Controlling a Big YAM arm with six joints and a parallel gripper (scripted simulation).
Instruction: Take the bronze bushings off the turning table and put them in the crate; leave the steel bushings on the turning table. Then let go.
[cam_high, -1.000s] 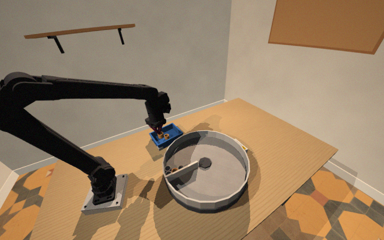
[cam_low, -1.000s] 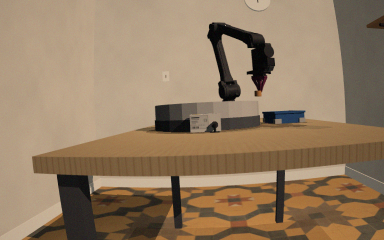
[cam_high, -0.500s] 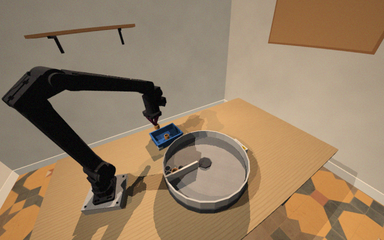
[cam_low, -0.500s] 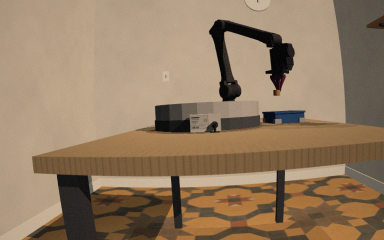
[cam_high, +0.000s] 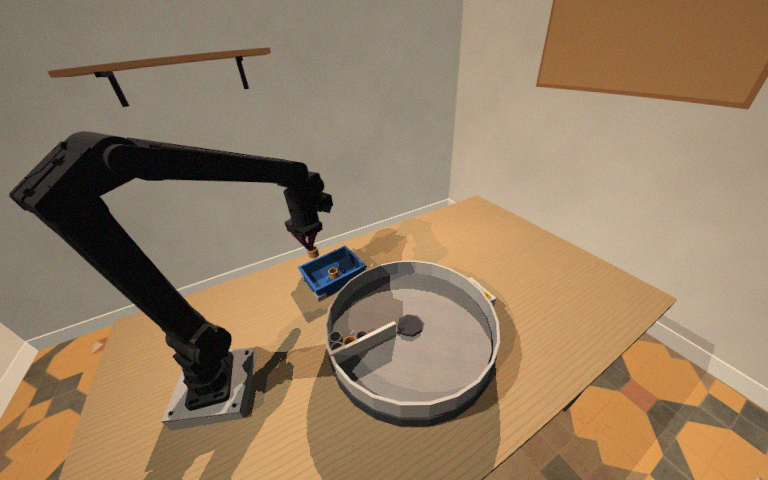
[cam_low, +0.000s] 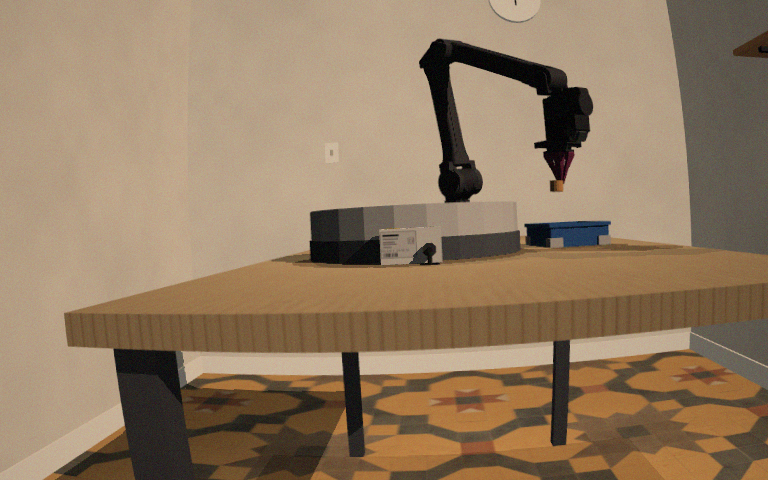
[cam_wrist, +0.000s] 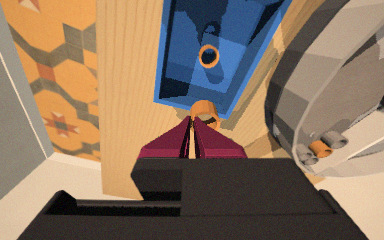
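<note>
My gripper is now 50 mm short of the blue crate and 120 mm above it. The rest, counted from my hand: grey turning table (200 mm ahead, 320 mm to the right, 100 mm below).
</note>
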